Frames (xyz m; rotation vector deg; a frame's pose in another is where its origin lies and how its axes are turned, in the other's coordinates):
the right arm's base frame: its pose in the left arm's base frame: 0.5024 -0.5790 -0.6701 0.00 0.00 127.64
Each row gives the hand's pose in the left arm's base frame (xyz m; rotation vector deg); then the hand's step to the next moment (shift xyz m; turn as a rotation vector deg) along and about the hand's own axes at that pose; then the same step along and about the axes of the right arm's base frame.
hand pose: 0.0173 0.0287 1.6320 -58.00 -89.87 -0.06
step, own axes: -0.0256 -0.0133 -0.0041 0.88 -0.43 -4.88
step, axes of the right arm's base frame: -0.0160 0.0209 -0.0125 -4.09 -1.57 2.35
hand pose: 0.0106 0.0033 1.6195 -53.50 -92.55 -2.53
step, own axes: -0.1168 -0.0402 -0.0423 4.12 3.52 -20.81
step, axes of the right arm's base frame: -0.0925 0.0622 -0.0680 -16.35 -11.50 7.93
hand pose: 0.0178 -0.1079 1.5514 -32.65 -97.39 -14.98
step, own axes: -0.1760 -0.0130 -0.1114 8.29 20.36 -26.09
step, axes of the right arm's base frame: -0.1485 -0.0232 -0.1448 -13.89 -29.24 10.77
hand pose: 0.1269 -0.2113 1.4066 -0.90 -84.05 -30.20
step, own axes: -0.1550 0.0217 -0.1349 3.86 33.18 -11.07
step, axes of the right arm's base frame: -0.0598 -0.1208 -0.1566 6.05 -32.39 12.36
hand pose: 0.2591 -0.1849 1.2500 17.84 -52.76 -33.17
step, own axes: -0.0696 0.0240 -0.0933 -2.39 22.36 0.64
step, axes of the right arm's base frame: 0.0171 -0.0784 -0.0876 11.82 -16.49 9.72
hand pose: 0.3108 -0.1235 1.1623 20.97 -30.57 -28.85
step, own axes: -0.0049 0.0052 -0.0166 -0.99 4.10 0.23
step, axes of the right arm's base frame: 0.0035 -0.0122 -0.0129 2.68 -2.82 1.66
